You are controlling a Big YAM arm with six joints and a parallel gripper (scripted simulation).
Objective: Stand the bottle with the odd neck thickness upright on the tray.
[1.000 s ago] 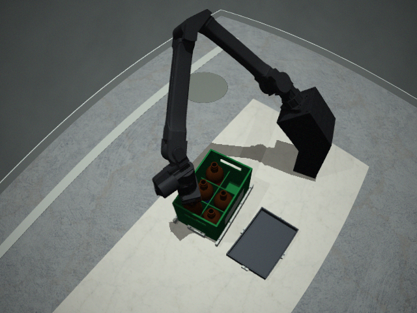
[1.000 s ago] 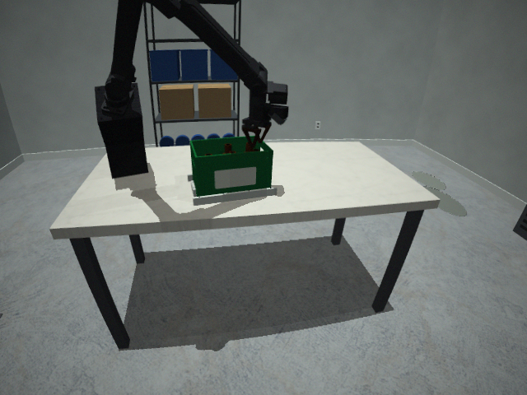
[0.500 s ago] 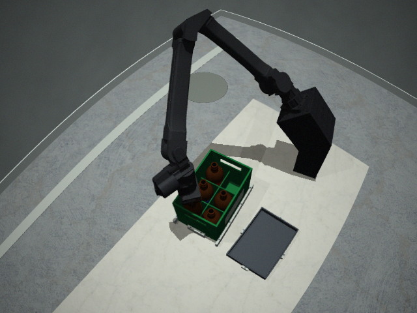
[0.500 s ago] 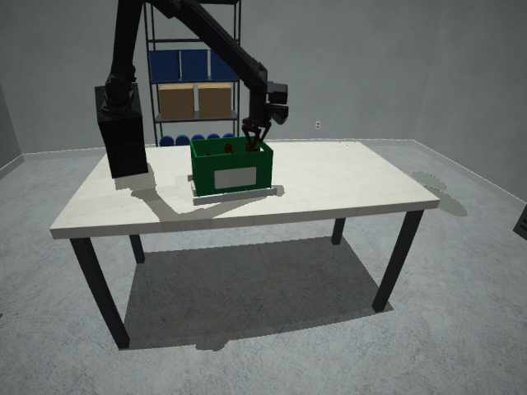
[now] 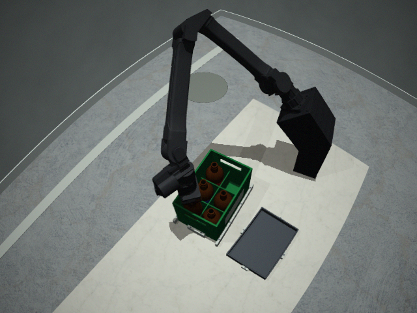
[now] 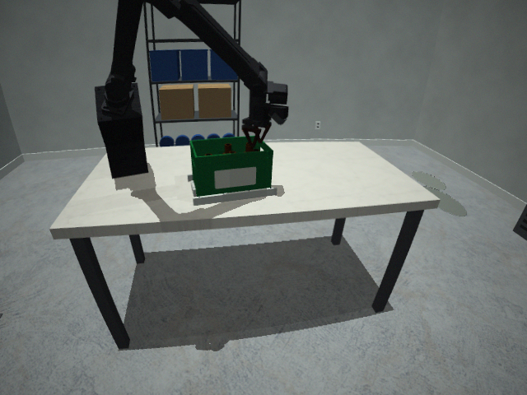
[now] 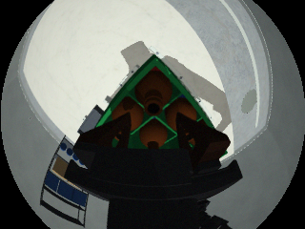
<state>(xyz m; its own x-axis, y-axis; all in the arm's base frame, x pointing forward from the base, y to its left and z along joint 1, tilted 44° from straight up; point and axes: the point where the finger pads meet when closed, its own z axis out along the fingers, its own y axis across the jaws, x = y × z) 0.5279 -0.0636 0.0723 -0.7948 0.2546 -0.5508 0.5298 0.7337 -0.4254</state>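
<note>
The crate lies 110 mm below my hand, 100 mm behind it and 20 mm to the left of it. From my hand the other things lie so: tray: 290 mm to the left, 180 mm below, 90 mm behind.
</note>
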